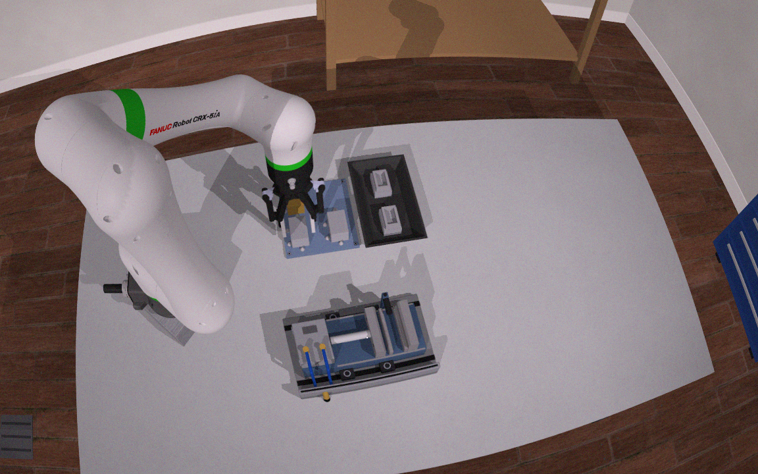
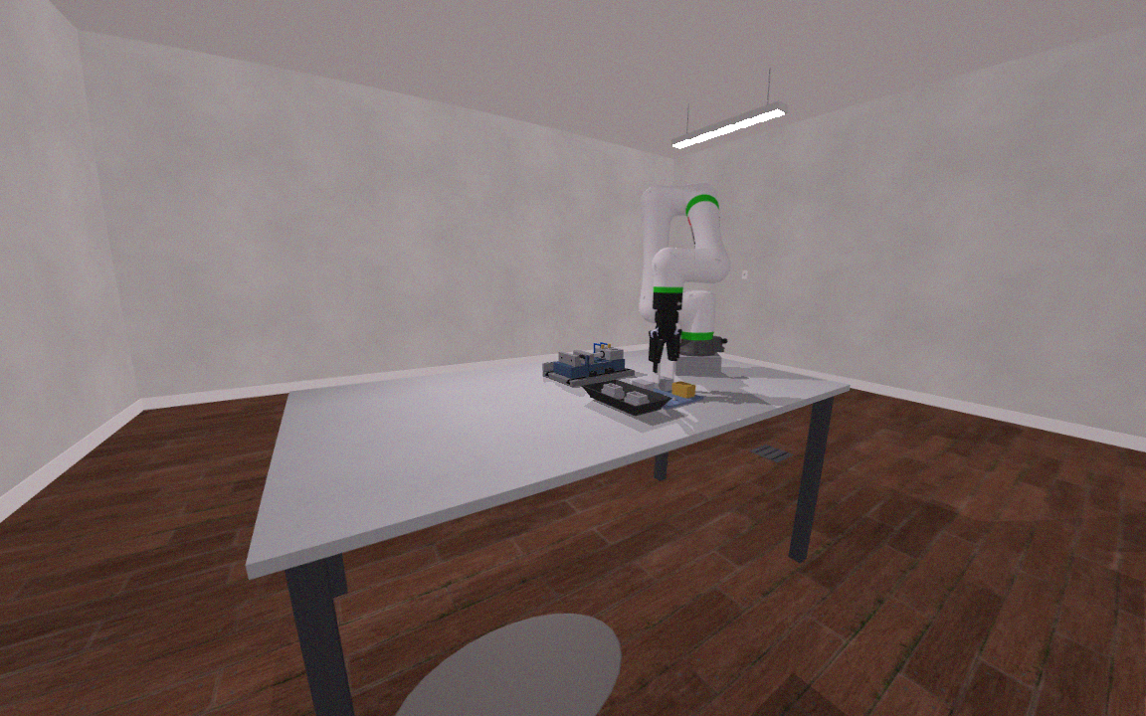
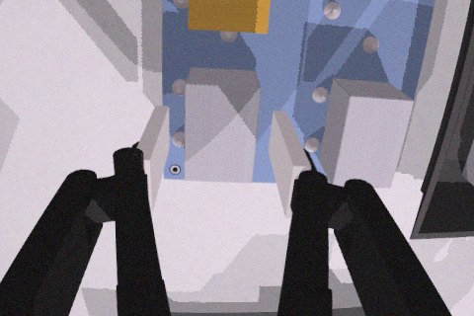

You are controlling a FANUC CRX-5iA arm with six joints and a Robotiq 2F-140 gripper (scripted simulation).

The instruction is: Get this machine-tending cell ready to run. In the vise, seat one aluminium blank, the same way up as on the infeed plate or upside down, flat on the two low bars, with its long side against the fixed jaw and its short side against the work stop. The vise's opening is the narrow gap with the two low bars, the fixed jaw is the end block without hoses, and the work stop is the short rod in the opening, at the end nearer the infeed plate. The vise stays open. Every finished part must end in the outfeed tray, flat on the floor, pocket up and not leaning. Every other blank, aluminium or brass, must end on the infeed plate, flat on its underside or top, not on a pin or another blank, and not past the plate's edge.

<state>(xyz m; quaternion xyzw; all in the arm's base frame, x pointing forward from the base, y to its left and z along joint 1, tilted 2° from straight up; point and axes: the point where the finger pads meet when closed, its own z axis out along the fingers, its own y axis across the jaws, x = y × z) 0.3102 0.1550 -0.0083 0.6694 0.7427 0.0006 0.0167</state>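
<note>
My hand is 220 mm to the left of the dark work stop rod, 180 mm short of it and 30 mm below it. From my hand the other things lie so: blue infeed plate: 60 mm below, 50 mm to the left, 40 mm ahead; then white piston rod: 280 mm to the right, 100 mm ahead, 10 mm above; then brass blank: 90 mm to the left, 40 mm below, 10 mm behind.
</note>
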